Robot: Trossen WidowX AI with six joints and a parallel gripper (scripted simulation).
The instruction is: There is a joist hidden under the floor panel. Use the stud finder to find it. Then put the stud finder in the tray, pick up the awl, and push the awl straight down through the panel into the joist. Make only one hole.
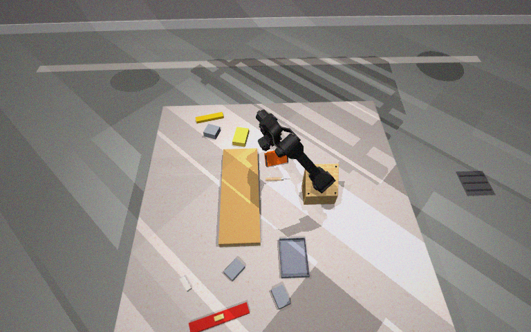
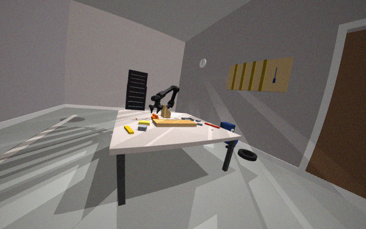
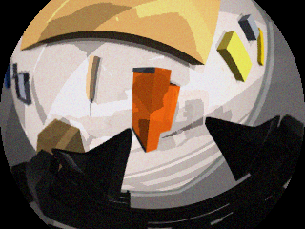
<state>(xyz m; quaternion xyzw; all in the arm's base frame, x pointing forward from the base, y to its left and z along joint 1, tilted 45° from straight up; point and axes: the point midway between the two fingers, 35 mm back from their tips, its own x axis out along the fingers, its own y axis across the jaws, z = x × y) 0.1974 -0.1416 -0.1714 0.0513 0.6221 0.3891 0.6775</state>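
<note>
The stud finder lies 60 mm below my gripper tip and 10 mm ahead of it. Round my gripper tip: green square: 70 mm below, 30 mm ahead, 10 mm to the right; grey block: 350 mm ahead, 180 mm to the right, 70 mm below; awl: 140 mm to the left, 80 mm below, 20 mm behind.
</note>
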